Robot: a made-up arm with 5 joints.
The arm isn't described. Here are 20 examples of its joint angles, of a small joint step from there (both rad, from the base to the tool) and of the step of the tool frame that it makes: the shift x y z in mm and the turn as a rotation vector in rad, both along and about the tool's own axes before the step.
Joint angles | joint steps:
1: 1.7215 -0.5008 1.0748 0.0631 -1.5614 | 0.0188 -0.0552 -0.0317 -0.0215 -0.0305
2: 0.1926 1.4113 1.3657 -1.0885 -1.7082 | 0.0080 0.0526 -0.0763 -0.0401 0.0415
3: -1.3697 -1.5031 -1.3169 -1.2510 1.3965 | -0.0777 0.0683 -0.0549 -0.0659 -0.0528
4: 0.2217 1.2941 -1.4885 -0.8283 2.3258 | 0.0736 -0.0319 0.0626 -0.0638 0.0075
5: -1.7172 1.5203 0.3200 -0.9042 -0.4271 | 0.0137 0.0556 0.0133 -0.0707 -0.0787
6: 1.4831 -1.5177 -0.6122 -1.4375 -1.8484 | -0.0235 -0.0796 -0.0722 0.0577 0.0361
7: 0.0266 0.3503 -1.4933 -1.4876 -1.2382 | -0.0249 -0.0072 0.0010 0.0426 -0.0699
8: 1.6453 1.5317 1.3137 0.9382 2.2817 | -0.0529 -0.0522 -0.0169 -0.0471 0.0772
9: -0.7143 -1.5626 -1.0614 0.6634 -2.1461 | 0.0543 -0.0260 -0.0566 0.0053 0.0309
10: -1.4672 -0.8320 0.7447 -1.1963 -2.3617 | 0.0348 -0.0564 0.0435 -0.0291 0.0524
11: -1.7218 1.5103 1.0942 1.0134 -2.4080 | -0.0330 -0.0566 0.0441 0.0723 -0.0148
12: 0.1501 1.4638 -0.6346 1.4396 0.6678 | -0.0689 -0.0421 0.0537 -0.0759 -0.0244
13: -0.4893 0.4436 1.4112 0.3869 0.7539 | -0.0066 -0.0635 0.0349 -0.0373 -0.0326
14: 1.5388 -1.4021 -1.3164 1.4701 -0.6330 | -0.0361 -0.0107 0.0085 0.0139 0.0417
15: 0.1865 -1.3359 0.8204 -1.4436 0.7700 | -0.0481 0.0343 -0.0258 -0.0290 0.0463
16: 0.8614 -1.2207 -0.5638 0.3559 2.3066 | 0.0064 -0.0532 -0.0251 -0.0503 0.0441
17: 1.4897 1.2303 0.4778 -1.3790 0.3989 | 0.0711 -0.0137 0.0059 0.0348 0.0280
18: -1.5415 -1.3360 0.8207 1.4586 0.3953 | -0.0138 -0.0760 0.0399 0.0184 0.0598
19: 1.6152 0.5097 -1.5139 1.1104 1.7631 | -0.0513 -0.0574 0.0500 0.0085 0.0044
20: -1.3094 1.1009 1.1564 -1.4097 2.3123 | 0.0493 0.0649 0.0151 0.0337 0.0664
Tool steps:
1: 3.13 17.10 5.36 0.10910 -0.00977 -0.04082
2: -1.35 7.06 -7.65 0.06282 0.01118 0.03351
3: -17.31 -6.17 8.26 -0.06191 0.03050 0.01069
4: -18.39 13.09 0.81 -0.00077 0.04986 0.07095
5: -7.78 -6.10 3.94 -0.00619 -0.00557 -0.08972
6: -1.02 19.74 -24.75 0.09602 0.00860 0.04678
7: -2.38 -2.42 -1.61 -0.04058 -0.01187 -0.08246
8: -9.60 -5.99 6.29 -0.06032 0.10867 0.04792
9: -19.20 5.74 10.21 0.05052 0.06270 0.08029
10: -2.51 8.49 2.64 0.03551 0.02423 0.08597
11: 8.48 -4.34 -0.17 -0.01499 -0.06468 -0.03080
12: 8.98 8.24 1.44 -0.07162 -0.02851 0.02980
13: 2.42 -1.97 1.75 -0.04493 -0.04837 -0.02729
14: 2.89 -4.84 1.35 0.00201 0.01638 0.00753
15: 0.56 1.68 -1.01 -0.02761 -0.00242 0.00197
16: -14.02 -18.02 9.86 -0.09728 0.08413 0.05042
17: -5.63 -12.75 -0.36 -0.05296 0.04907 0.00410
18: -3.83 3.02 1.55 0.00112 -0.01948 0.07090
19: 12.09 -5.21 5.98 -0.00632 -0.05063 0.00986
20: 6.03 13.79 6.01 0.10525 -0.05267 0.02755
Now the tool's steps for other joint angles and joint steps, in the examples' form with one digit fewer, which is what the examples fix.
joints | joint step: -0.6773 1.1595 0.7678 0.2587 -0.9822 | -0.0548 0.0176 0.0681 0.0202 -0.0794
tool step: -10.8 -16.3 -3.9 -0.1092 0.0210 -0.0363
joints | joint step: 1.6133 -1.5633 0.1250 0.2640 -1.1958 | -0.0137 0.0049 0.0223 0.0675 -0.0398
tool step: -3.7 -10.9 -1.1 -0.0885 0.0342 -0.0521
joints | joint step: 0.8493 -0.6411 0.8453 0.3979 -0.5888 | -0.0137 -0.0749 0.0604 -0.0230 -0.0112
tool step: -2.6 1.5 4.6 0.0316 -0.0232 -0.0037
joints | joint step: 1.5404 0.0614 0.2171 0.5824 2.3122 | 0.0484 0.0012 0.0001 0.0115 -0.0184
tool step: -8.6 8.7 -0.2 0.0297 0.0162 -0.0553
